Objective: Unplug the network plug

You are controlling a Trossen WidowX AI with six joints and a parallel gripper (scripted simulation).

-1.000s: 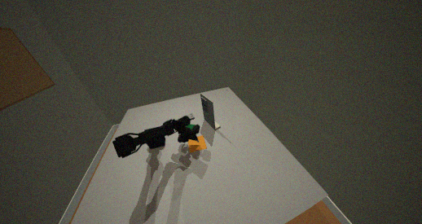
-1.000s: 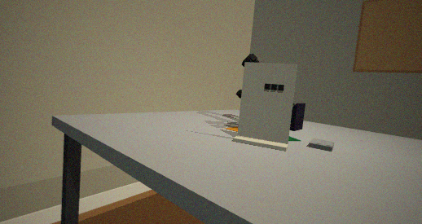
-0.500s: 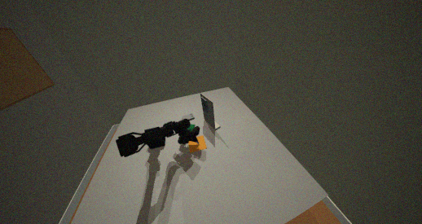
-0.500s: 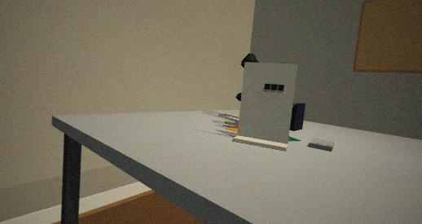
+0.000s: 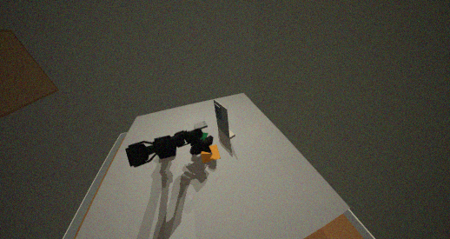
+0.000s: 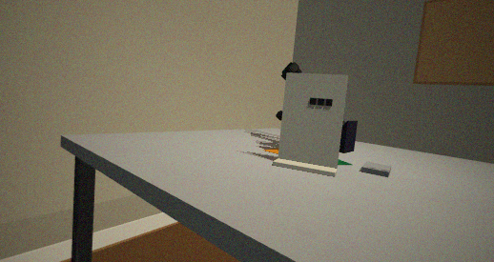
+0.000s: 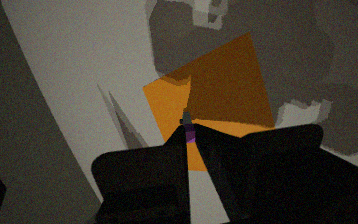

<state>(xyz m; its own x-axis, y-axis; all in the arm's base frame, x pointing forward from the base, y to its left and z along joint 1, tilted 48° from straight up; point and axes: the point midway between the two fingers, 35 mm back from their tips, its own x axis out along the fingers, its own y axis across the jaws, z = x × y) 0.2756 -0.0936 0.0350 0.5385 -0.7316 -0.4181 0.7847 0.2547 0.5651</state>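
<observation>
Now: the purple network plug right at my gripper tip. From my gripper tip the other things lie so: orange marked square: 20 mm below, 10 mm behind; panel: 180 mm to the left, 140 mm ahead, 100 mm above; green patch: 170 mm to the left, 40 mm behind, 20 mm below.
</observation>
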